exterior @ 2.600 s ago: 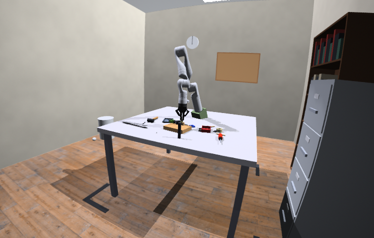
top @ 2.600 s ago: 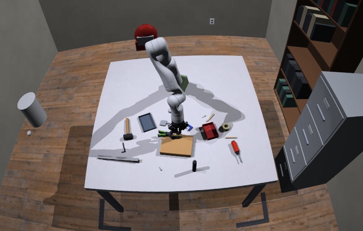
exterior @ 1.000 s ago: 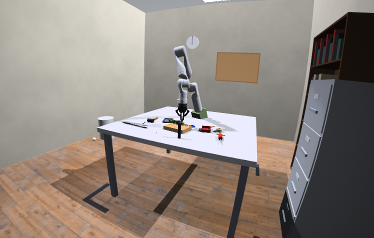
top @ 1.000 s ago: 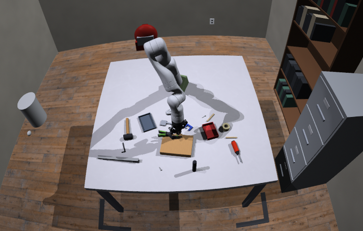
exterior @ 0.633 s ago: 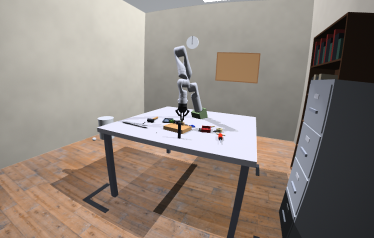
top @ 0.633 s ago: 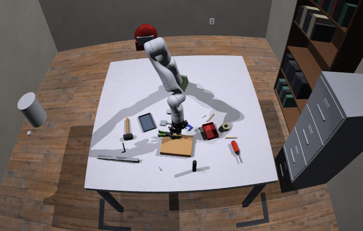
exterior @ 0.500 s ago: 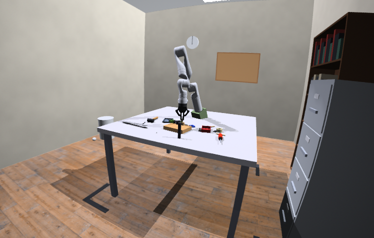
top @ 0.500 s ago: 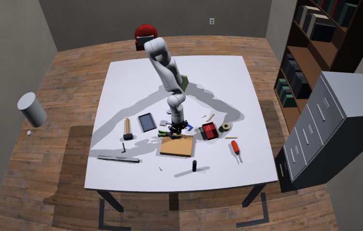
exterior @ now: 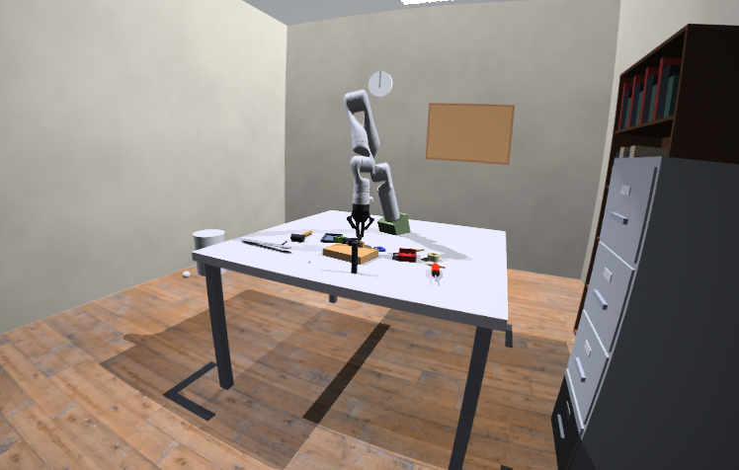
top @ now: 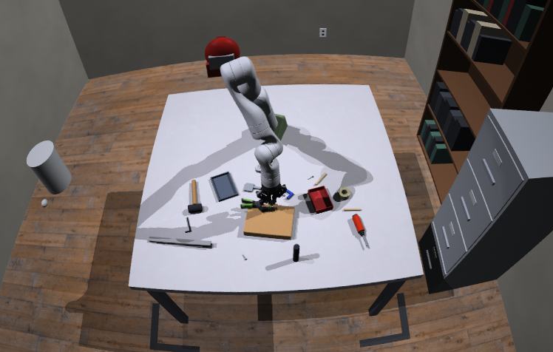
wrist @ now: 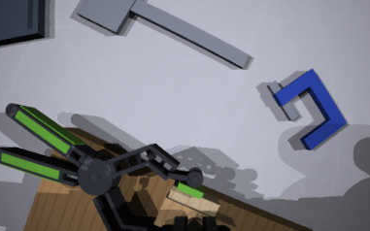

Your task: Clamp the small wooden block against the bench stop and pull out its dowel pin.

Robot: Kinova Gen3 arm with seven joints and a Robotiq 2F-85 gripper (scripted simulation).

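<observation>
Now: hand 2 cm above the round dowel pin. From my hand the other things lie so: grey t-shaped tool 13 cm behind, 8 cm below, 7 cm to the right; then wooden bench board 6 cm below, 5 cm ahead, 2 cm to the right; then wooden block 5 cm below.
</observation>
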